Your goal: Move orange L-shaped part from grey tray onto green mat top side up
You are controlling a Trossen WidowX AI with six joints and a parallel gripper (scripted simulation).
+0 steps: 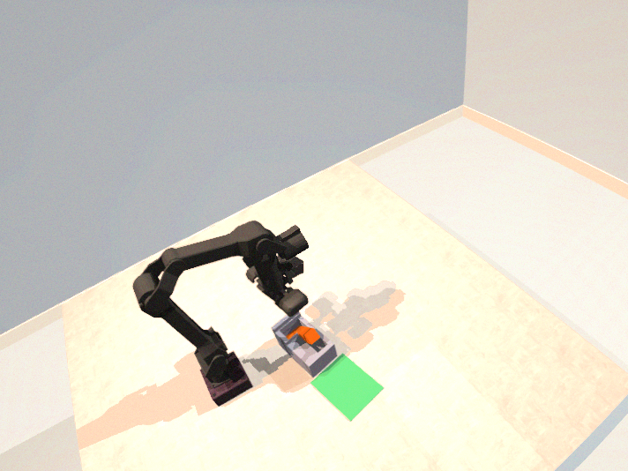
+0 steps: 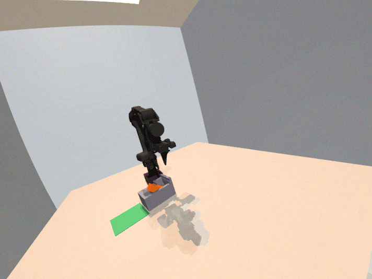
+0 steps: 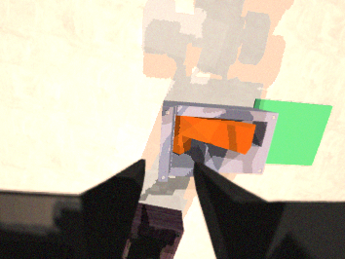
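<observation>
Right now my gripper tip is 10 cm above the orange L-shaped part and 4 cm to the left of it. Also, from my gripper tip: green mat: 22 cm to the right, 16 cm below, 5 cm ahead.
</observation>
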